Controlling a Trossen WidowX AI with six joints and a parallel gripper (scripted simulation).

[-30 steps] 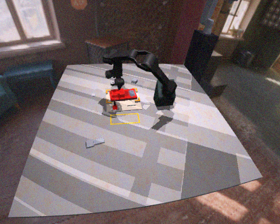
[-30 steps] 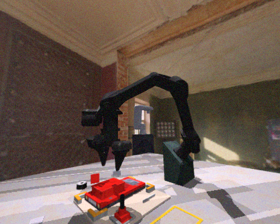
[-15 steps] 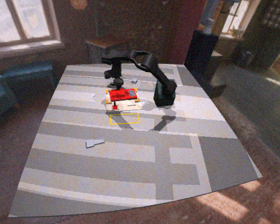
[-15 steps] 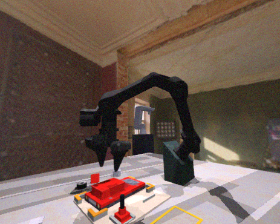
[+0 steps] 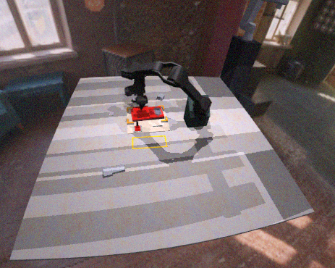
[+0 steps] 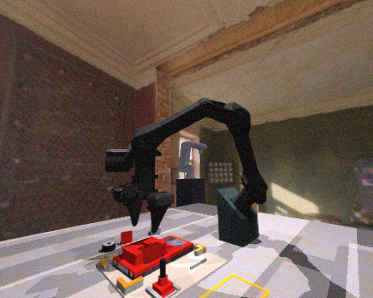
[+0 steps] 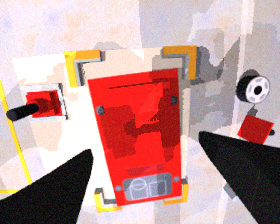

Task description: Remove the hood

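The hood is 5 cm below my gripper tip. The rest, counted from my gripper tip: black wheel 17 cm to the right, 8 cm below, 1 cm ahead.
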